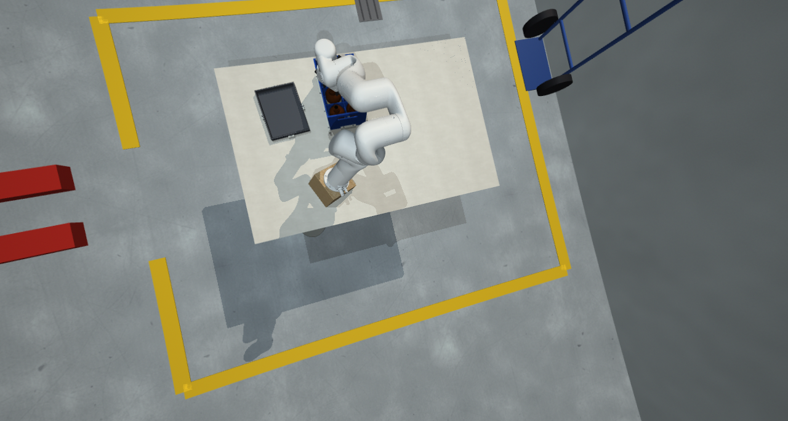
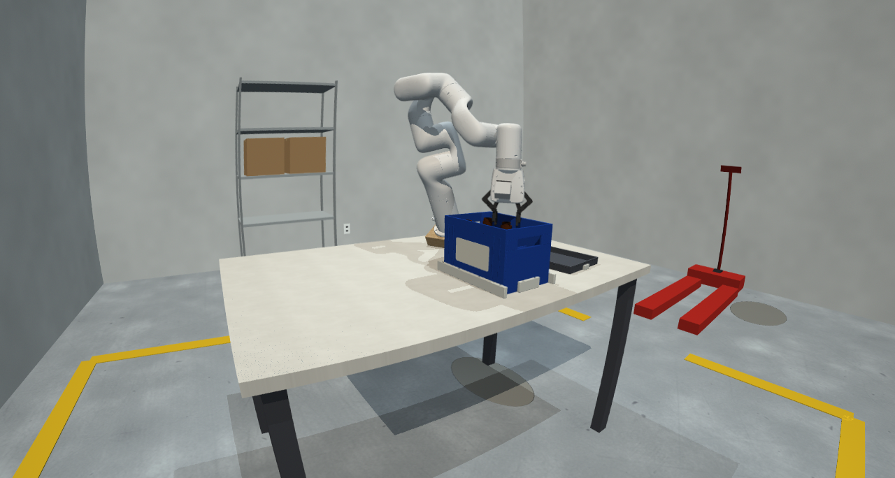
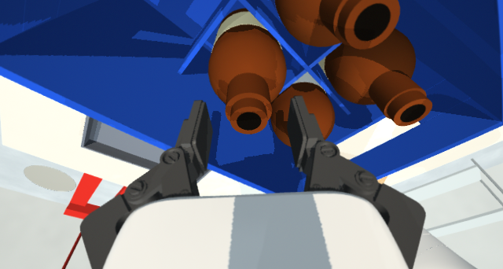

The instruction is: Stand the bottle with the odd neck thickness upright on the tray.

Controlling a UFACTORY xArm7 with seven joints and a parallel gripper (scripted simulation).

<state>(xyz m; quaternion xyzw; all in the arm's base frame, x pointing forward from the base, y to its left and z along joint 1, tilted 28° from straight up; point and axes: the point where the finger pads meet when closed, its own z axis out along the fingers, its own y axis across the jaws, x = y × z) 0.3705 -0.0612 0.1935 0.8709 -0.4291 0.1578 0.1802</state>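
Right now the blue crate is 9 cm below my hand and 4 cm to the right of it. The rest, counted from my hand: dark grey tray (25 cm to the left, 16 cm below, 4 cm ahead).
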